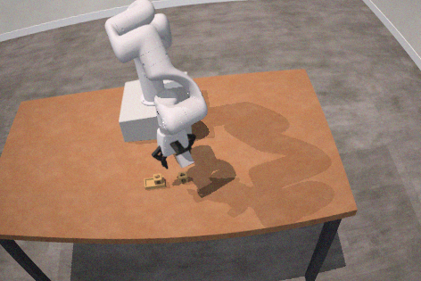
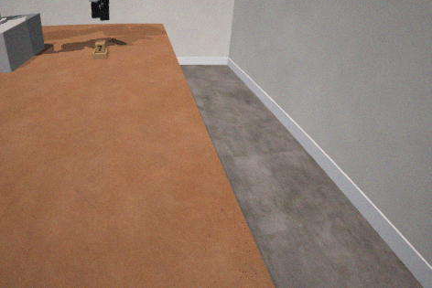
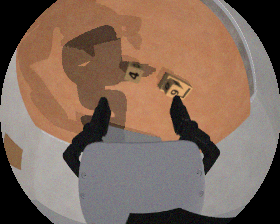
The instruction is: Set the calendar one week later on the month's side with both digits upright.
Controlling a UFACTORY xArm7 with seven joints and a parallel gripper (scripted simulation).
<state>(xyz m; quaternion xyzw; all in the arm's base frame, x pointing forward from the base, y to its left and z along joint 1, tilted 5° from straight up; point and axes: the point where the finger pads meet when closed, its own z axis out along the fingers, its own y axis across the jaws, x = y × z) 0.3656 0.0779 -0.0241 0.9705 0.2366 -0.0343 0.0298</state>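
Now: the wooden tray 110 mm below my hand, 100 mm to the right of it and 10 mm ahead of it.
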